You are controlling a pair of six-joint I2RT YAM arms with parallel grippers.
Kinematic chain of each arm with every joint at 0, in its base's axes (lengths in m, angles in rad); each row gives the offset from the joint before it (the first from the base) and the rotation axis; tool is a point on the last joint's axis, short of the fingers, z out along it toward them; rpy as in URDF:
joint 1: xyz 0 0 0.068 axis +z
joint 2: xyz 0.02 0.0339 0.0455 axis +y
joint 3: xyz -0.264 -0.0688 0 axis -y
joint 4: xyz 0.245 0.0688 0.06 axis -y
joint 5: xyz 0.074 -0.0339 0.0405 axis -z
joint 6: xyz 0.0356 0 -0.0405 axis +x
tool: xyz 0 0 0 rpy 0 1.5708 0
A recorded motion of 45 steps. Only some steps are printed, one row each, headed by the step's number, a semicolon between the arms.
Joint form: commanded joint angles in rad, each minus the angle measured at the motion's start. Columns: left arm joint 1, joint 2, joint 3, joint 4, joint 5, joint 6; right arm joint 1, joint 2, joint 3, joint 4, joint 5, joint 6.
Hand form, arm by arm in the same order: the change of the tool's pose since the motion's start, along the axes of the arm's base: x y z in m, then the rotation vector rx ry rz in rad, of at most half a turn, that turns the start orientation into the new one. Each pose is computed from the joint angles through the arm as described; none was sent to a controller.
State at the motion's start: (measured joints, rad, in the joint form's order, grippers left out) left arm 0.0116 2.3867 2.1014 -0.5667 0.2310 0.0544; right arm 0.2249 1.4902 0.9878 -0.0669 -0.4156 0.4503
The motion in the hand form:
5: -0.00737 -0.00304 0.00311 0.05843 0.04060 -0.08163; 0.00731 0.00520 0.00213 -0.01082 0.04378 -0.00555
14: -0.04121 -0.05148 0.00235 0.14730 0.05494 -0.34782; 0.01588 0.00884 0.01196 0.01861 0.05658 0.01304
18: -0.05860 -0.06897 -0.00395 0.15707 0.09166 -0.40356; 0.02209 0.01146 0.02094 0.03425 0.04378 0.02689
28: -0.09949 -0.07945 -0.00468 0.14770 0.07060 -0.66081; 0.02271 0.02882 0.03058 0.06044 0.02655 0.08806
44: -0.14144 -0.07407 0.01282 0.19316 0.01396 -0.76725; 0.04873 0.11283 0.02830 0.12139 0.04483 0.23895
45: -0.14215 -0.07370 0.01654 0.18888 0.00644 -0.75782; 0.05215 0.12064 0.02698 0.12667 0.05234 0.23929
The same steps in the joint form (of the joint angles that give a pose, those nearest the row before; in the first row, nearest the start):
5: -0.0054 -0.0123 0.0079 -0.0831 0.0029 0.0989; 0.0115 0.0356 0.0573 -0.0629 0.0144 0.0098
14: -0.1003 -0.1332 -0.1850 -0.0818 0.0355 0.2938; 0.0129 0.0636 0.1226 -0.0981 -0.0174 0.0283
18: -0.1398 -0.1793 -0.2758 -0.0817 0.0339 0.3118; 0.0144 0.0804 0.1685 -0.1092 -0.0342 0.0325
28: -0.1650 -0.3087 -0.4738 -0.0797 0.1657 0.5148; 0.0584 0.0930 0.2085 -0.1073 -0.0600 0.0433
44: -0.1658 -0.4838 -0.6565 -0.0672 0.1893 0.6380; 0.2337 0.3056 0.4227 -0.0665 -0.0717 0.1195
45: -0.1650 -0.4932 -0.6564 -0.0652 0.1907 0.6272; 0.2471 0.3312 0.4491 -0.0658 -0.0644 0.1340

